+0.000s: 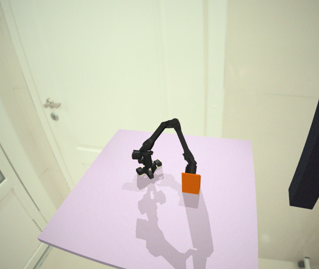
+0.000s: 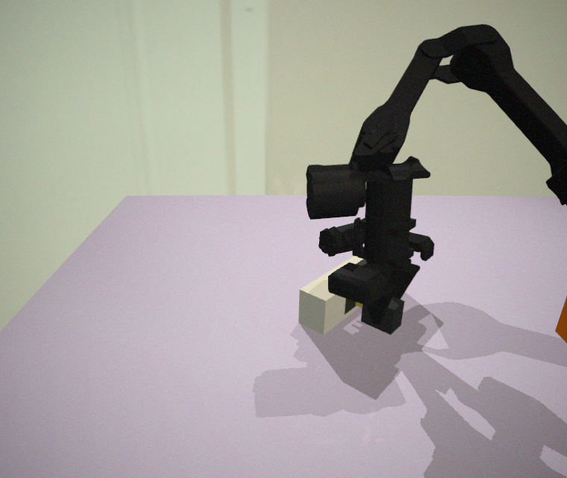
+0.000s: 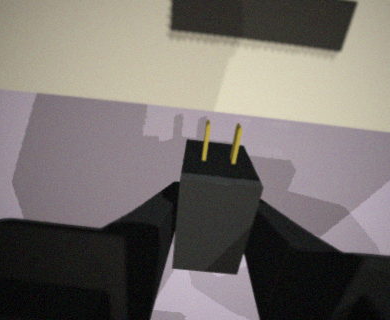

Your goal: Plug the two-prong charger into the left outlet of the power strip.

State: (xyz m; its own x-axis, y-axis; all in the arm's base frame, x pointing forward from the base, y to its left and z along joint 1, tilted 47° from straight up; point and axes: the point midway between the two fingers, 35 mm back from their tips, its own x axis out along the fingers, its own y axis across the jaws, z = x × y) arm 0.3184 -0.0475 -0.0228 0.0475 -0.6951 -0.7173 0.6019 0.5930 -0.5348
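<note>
My gripper tip is now 10 mm short of the two-prong charger, 10 mm to the left of it and 10 mm below it.
</note>
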